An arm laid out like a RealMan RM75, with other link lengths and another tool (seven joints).
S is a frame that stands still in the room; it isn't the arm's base.
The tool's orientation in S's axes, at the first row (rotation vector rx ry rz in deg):
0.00, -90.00, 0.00
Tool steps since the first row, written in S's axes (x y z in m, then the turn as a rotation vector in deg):
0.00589, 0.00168, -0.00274, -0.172, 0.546, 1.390
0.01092, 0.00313, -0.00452, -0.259, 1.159, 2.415
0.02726, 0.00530, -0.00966, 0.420, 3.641, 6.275
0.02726, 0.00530, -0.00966, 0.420, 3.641, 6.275
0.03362, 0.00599, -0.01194, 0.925, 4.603, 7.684
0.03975, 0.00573, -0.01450, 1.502, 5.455, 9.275
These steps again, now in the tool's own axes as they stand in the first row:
-0.00274, 0.00168, -0.00589, 1.390, 0.546, 0.172
-0.00452, 0.00313, -0.01092, 2.415, 1.159, 0.259
-0.00966, 0.00530, -0.02726, 6.275, 3.641, -0.420
-0.00966, 0.00530, -0.02726, 6.275, 3.641, -0.420
-0.01194, 0.00599, -0.03362, 7.684, 4.603, -0.925
-0.01450, 0.00573, -0.03975, 9.275, 5.455, -1.502

